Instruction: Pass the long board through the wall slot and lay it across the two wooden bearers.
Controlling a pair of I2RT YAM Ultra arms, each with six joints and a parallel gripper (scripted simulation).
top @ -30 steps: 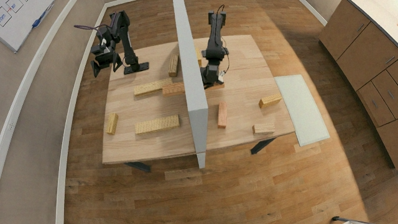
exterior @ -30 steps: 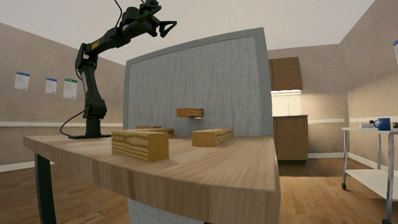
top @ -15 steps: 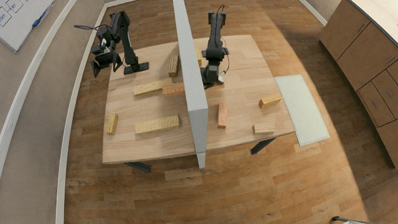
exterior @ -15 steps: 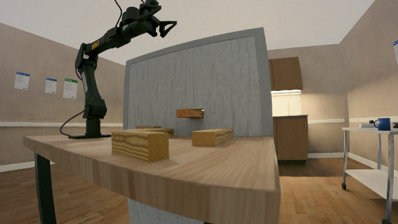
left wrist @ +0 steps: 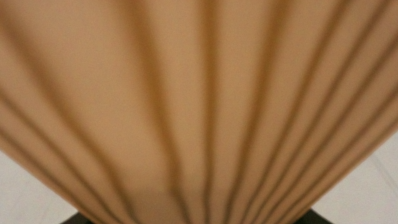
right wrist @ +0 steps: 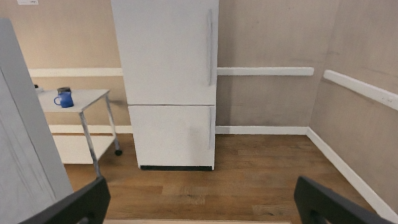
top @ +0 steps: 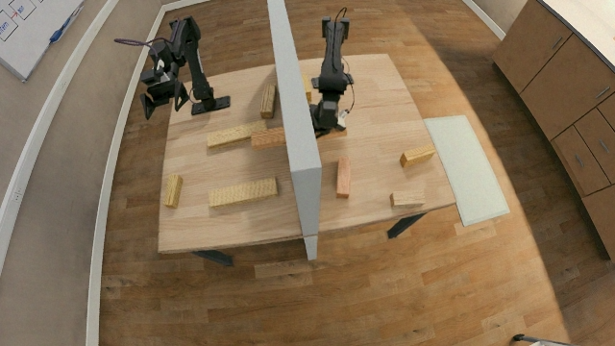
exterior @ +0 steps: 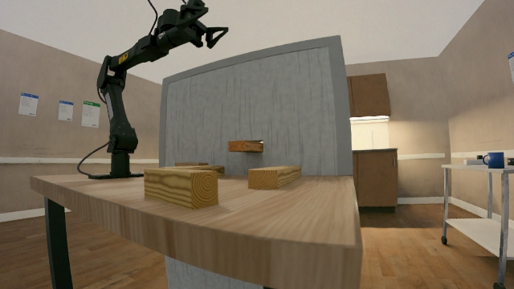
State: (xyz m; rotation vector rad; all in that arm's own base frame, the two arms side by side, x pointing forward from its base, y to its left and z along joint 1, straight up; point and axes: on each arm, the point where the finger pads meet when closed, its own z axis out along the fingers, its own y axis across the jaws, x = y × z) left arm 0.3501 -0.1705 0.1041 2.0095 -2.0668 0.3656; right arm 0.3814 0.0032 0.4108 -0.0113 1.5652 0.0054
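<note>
The long board is 50 mm to the right of my left hand. From my left hand the other things lie so: small block 590 mm to the right, 80 mm below, 80 mm ahead.
</note>
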